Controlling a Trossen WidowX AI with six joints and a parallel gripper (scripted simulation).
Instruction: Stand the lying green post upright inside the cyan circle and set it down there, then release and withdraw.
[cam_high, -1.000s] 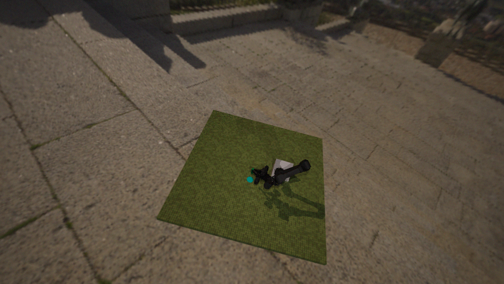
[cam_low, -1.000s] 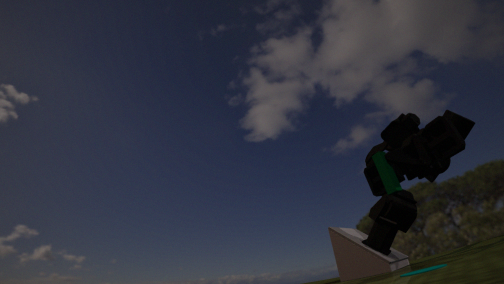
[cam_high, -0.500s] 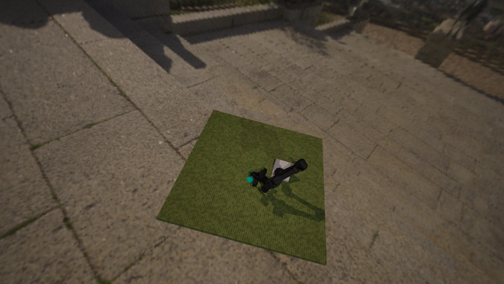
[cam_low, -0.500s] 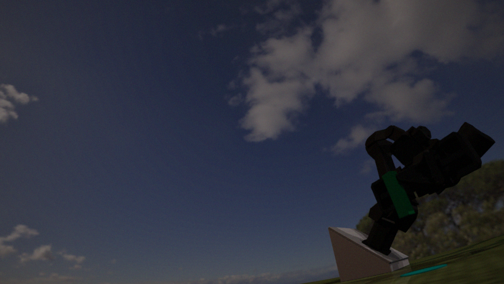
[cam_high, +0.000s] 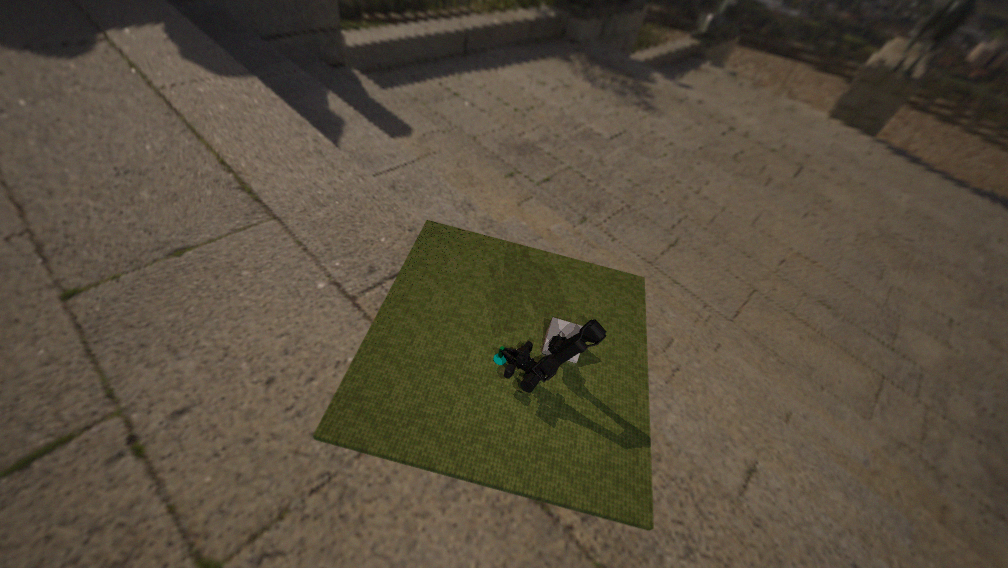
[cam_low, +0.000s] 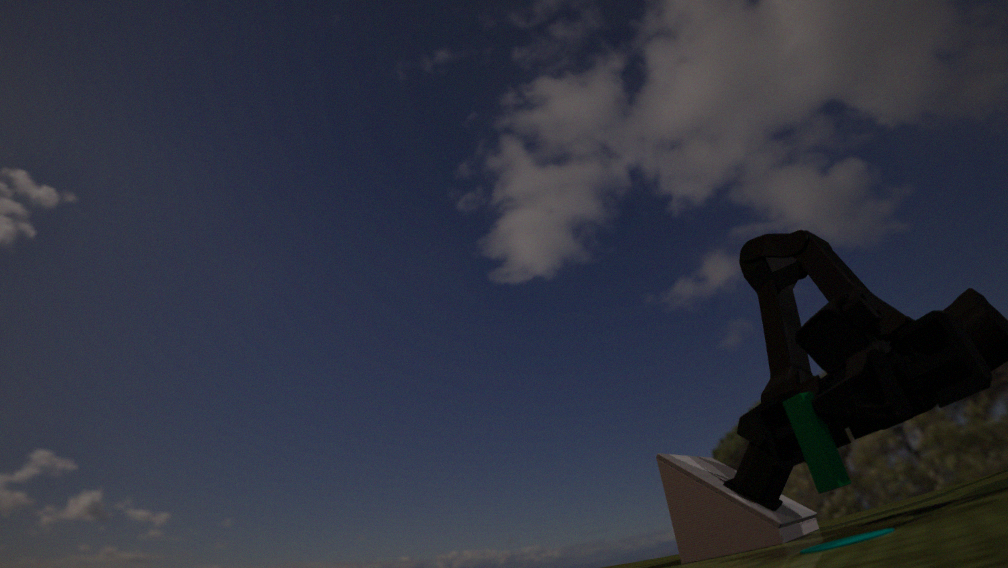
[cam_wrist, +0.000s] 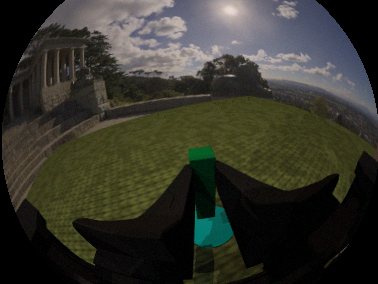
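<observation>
My gripper tip is now 90 mm above the cyan circle. Also, from my gripper tip: green post: 20 mm below.
</observation>
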